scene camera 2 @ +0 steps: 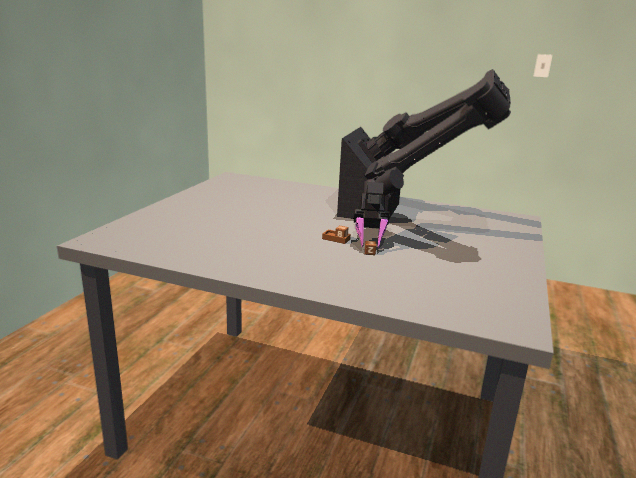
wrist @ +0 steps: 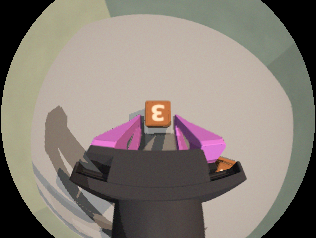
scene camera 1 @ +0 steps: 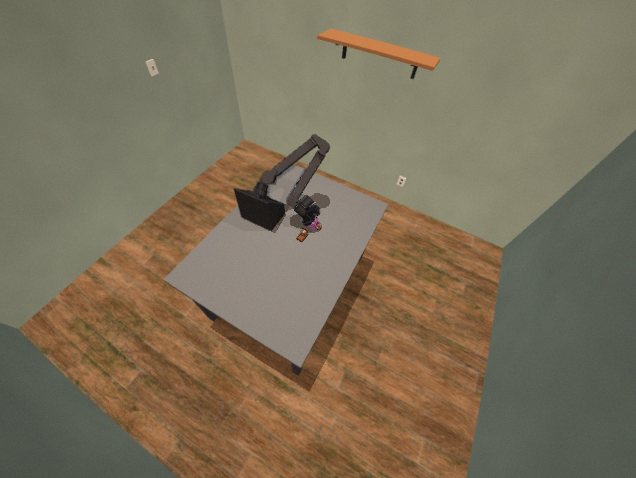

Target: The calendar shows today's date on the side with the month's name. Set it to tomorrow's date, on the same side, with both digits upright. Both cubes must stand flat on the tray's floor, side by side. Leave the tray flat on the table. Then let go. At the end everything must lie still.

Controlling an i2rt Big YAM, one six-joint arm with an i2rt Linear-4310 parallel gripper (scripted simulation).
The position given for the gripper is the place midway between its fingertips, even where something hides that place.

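Observation:
You've got the gripper (scene camera 2: 370, 247) in the scene, and it's there in the wrist view too, the same gripper (wrist: 157, 118).

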